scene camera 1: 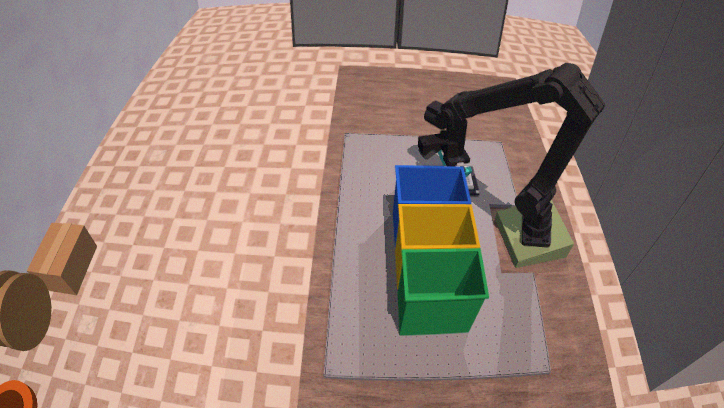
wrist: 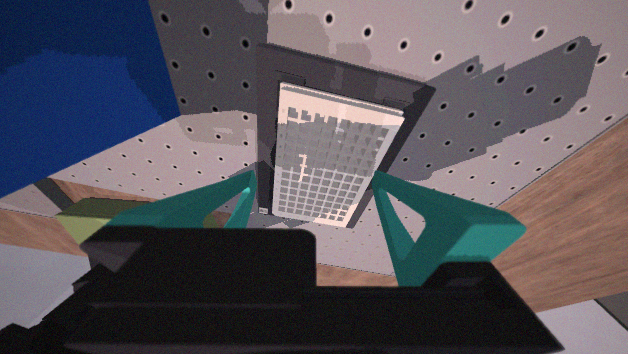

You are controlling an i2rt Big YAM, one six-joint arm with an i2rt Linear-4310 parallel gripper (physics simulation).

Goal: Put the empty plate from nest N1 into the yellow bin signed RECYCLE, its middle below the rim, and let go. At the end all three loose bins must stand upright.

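Places are measured from the arm's base along level axes (x ahead, y left, z up), in centimetres.
Where they show: gripper, between the fingertips: (wrist: 314, 177); arm's base, origin of its link: (scene camera 1: 536, 229).
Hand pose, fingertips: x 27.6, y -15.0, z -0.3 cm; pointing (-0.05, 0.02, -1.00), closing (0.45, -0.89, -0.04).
Observation:
Each offset is from my fingertips to the top centre of the thing. "spot": to the spot under its first point. Level surfaces: height alone.
A white plate with a grid of square wells @[spot: dx -6.2, dy -1.3, dz -0.8 cm] (scene camera 1: 470, 178) (wrist: 325, 160) sits in a black nest @[dx -0.4, dy -0.9, dz -1.9 cm] (scene camera 1: 475, 192) (wrist: 345, 65), beside the blue bin. My gripper (scene camera 1: 454, 165) (wrist: 314, 177) is open and empty, with its teal fingers over the nest. In the wrist view the fingertips stand apart on either side of the plate's lower half; their exact height above it is hard to tell. The yellow bin @[dx +1.5, dy +32.8, dz +14.6 cm] (scene camera 1: 436, 226) stands upright between the blue bin @[dx +4.8, dy +19.9, dz +14.6 cm] (scene camera 1: 429, 184) (wrist: 85, 105) and the green bin @[dx -1.8, dy +45.6, dz +14.6 cm] (scene camera 1: 438, 316), both upright. The RECYCLE sign and the nest's N1 label are not readable.
The three bins stand in a close row on the grey perforated board @[dz -3.4 cm] (scene camera 1: 364, 349) (wrist: 500, 30). The blue bin's wall is close to the nest. The arm's green base block (scene camera 1: 544, 255) (wrist: 82, 220) stands right of the bins. A brown box (scene camera 1: 63, 255) is on the floor at far left.

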